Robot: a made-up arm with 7 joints.
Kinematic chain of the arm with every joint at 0, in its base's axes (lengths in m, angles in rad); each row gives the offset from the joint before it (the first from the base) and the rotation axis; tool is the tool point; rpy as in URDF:
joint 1: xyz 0 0 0.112 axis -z
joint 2: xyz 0 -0.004 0.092 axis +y
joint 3: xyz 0 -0.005 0.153 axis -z
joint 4: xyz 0 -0.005 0.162 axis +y
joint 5: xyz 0 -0.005 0.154 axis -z
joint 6: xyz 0 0 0.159 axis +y
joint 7: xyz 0 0 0.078 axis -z
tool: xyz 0 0 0 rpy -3.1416 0 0
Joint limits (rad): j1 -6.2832..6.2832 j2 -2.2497..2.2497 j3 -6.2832..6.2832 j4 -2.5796..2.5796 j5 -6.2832..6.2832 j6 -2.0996..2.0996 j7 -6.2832..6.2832
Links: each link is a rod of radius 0.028 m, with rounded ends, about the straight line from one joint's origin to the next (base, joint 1, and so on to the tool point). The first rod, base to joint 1, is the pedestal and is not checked.
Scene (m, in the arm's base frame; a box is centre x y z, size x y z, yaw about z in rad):
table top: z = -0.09
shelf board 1: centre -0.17 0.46 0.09 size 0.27 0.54 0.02 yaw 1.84
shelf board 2: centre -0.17 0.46 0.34 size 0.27 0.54 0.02 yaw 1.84
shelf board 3: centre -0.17 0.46 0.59 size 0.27 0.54 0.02 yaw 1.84
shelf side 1: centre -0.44 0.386 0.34 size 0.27 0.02 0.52 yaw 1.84
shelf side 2: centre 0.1 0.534 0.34 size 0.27 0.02 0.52 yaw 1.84
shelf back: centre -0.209 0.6 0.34 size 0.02 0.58 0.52 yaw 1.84
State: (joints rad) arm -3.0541 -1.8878 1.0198 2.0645 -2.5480 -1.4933 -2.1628
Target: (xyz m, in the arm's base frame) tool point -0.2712 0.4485 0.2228
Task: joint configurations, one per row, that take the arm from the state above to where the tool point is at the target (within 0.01 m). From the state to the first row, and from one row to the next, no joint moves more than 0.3 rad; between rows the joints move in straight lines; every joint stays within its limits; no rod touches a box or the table.
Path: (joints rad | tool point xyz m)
1: -3.2968 -1.8669 1.0615 2.0707 -2.5456 -1.4417 -2.1628 | 0.0808 0.2715 0.2470
2: -3.5395 -1.8461 1.1033 2.0768 -2.5432 -1.3900 -2.1628 | 0.0055 0.2853 0.2415
3: -3.7822 -1.8252 1.1450 2.0830 -2.5408 -1.3384 -2.1628 | -0.0708 0.2786 0.2357
4: -4.0249 -1.8043 1.1868 2.0892 -2.5384 -1.2867 -2.1628 | -0.1425 0.2519 0.2294
5: -4.2676 -1.7835 1.2285 2.0954 -2.5360 -1.2351 -2.1628 | -0.2047 0.2074 0.2228
6: -4.3467 -1.7669 1.2172 1.8189 -2.4978 -1.1539 -2.1628 | -0.2402 0.2886 0.2300
7: -4.4258 -1.7504 1.2058 1.5425 -2.4596 -1.0728 -2.1628 | -0.2625 0.3702 0.2301
8: -4.5050 -1.7339 1.1945 1.2661 -2.4214 -0.9917 -2.1628 | -0.2712 0.4485 0.2228

